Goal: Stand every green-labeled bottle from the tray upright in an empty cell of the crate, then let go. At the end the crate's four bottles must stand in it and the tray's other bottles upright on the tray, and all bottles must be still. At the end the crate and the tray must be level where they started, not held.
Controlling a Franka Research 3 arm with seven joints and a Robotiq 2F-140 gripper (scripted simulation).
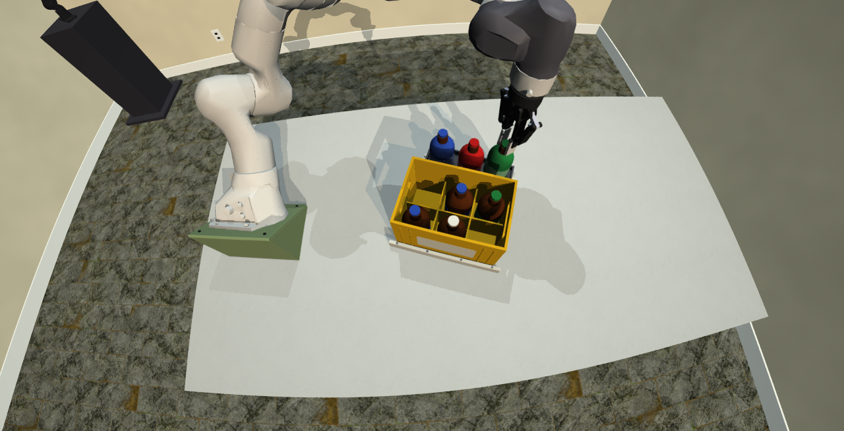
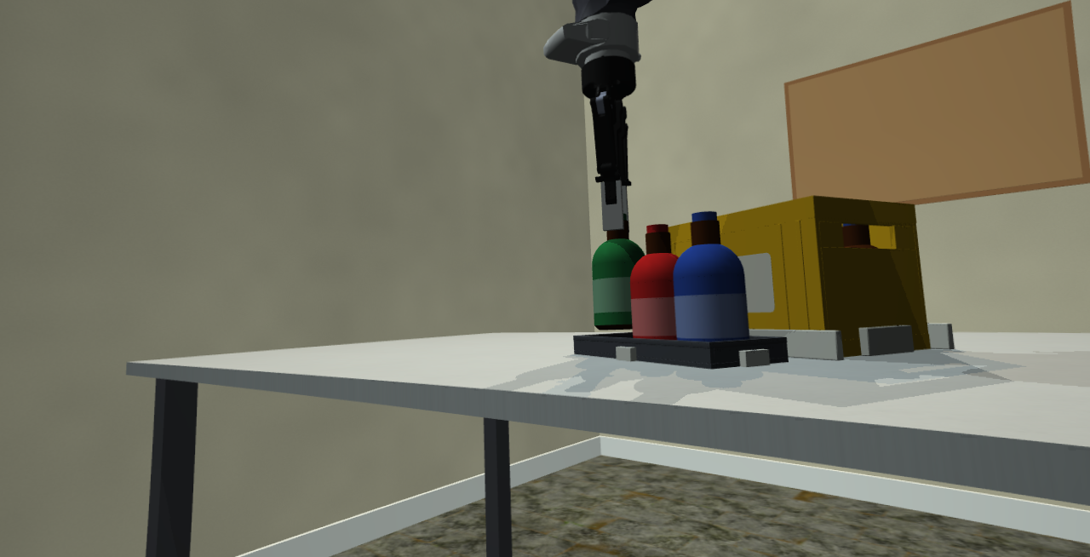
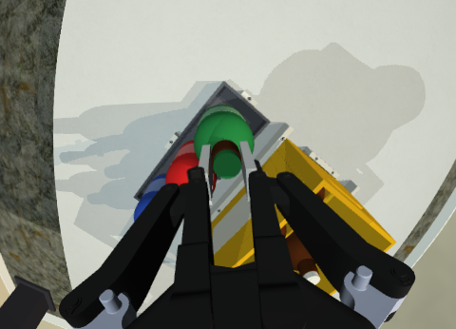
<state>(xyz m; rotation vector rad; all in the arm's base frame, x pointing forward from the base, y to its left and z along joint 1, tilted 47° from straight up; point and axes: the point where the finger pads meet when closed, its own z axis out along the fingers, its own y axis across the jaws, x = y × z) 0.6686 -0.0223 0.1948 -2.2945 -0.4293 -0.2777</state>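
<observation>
The green-labeled bottle is 90 mm below my hand. Also, from my hand: blue-labeled bottle: 160 mm behind, 110 mm below, 70 mm to the left; red bottle: 110 mm below, 80 mm behind, 30 mm to the left; dark tray: 180 mm below, 80 mm behind, 30 mm to the left.
</observation>
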